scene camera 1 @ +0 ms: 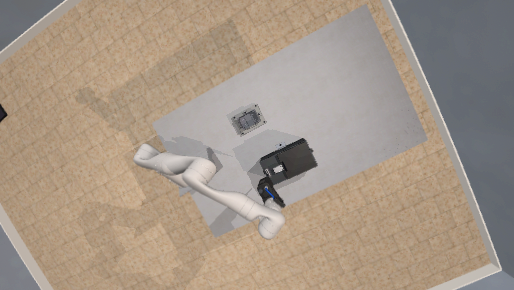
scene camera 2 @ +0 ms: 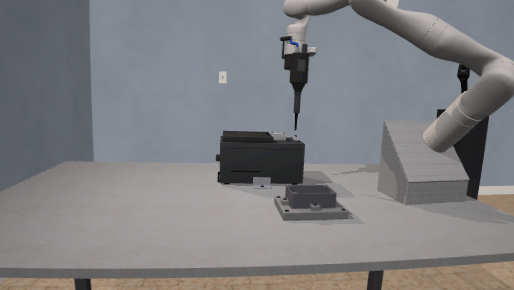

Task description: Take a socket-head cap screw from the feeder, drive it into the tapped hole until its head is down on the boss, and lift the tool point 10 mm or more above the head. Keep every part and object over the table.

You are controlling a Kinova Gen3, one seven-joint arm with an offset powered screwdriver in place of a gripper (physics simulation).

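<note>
My screwdriver tool [scene camera 2: 295,128] [scene camera 1: 265,186] points straight down, its thin dark bit a little above the small light pickup point [scene camera 2: 295,137] [scene camera 1: 267,171] on top of the feeder, at the feeder's right end in the scene camera 2 view. A small gap shows between them. No screw shows on the bit, which looks bare. The black box-shaped feeder [scene camera 2: 261,162] [scene camera 1: 301,156] stands on the table. The grey part, an open rectangular housing [scene camera 2: 311,198] [scene camera 1: 247,120] on a flat base plate [scene camera 2: 320,216], has several small bosses and dark holes; which hole is the tapped one cannot be told.
The arm [scene camera 1: 235,200] [scene camera 2: 445,35] reaches over the table [scene camera 1: 345,75] [scene camera 2: 125,225] from its wedge-shaped mount [scene camera 2: 425,160]. A small light bracket [scene camera 2: 262,182] sits at the feeder's foot, on the side facing the housing. The feeder stands near one table edge.
</note>
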